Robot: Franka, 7 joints.
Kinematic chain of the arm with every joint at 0, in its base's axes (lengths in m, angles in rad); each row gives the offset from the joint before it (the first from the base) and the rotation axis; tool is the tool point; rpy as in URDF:
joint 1: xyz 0 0 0.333 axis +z
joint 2: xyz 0 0 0 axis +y
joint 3: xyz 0 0 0.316 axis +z
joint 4: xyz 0.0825 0 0 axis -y
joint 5: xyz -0.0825 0 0.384 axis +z
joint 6: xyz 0 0 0 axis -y
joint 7: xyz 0.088 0 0 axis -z
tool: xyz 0 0 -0.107 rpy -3.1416 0 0
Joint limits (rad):
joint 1: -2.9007..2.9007
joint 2: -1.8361..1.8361
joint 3: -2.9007..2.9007
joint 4: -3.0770..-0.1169
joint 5: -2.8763..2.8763
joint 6: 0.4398..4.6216
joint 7: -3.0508..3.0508
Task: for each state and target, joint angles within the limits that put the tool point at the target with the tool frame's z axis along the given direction. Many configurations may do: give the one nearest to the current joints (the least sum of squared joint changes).
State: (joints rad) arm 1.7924 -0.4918 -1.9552 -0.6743 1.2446 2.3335 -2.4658
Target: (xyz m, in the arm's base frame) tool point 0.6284 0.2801 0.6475 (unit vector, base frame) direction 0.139 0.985 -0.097
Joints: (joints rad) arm 2.6364 -0.5312 -1.9314 -1.3983 0.9655 2.3781 -2.4658
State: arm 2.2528 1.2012 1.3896 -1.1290 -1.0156 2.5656 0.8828
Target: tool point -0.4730 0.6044 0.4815 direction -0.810 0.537 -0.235
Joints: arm 1.5296 1.0869 1.1424 -1.2126 -1.3160 3.0829 0.8828
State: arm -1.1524 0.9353 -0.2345 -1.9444 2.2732 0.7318 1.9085
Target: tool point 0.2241 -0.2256 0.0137 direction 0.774 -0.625 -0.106
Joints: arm -1.1327 0.7928 0.1501 -2.7143 2.8032 1.3727 1.9085
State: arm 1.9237 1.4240 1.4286 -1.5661 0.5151 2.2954 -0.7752
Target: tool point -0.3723 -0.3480 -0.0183 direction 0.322 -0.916 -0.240
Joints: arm 2.6606 1.5942 0.9853 -2.0768 0.5011 2.8183 -0.7752
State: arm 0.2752 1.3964 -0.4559 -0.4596 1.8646 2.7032 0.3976
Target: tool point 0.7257 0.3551 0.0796 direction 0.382 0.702 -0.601
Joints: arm 0.6450 1.4839 -0.4134 -0.6973 1.6917 2.5309 0.3976
